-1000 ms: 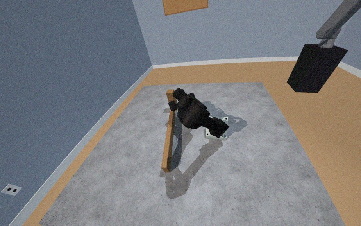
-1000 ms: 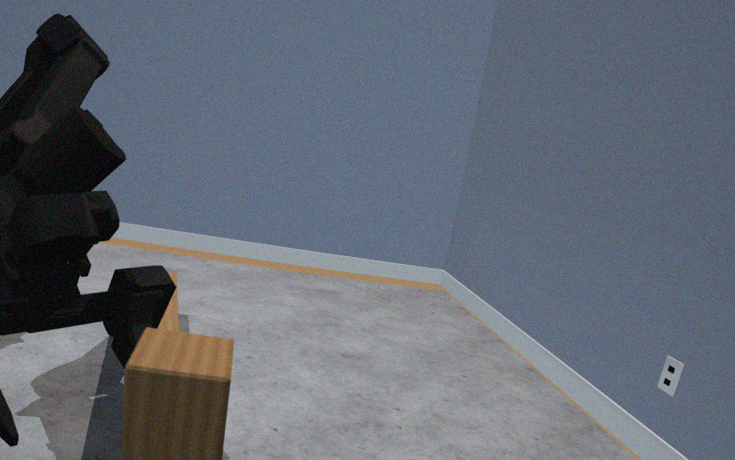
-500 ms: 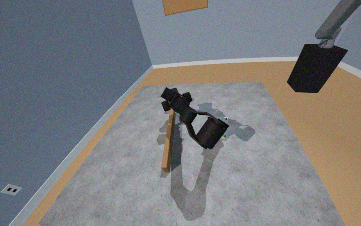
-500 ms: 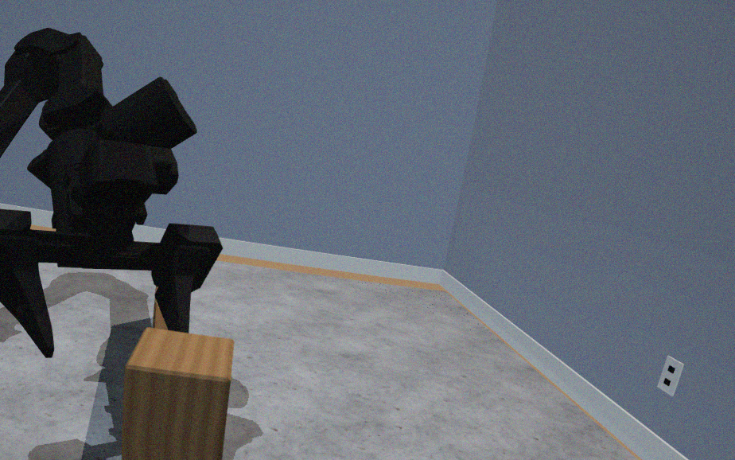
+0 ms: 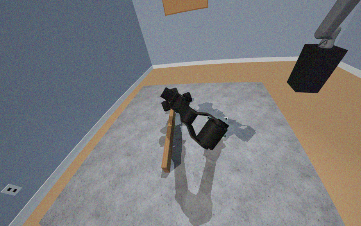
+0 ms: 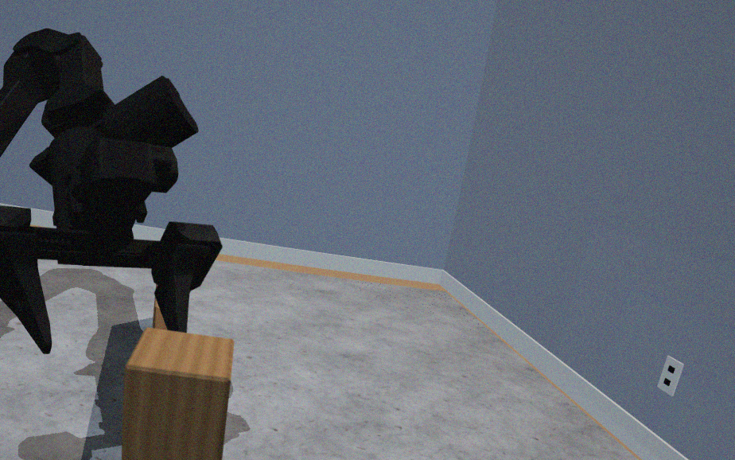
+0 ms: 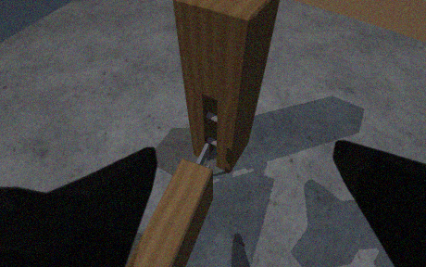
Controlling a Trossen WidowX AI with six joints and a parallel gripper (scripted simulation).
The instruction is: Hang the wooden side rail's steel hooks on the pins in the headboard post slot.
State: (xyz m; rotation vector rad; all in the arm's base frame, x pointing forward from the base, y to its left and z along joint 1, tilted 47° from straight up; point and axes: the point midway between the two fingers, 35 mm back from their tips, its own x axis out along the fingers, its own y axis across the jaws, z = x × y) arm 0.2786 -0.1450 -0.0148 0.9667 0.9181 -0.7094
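The wooden headboard post is 7 cm to the right of my gripper tip, 5 cm below it and 5 cm ahead of it.
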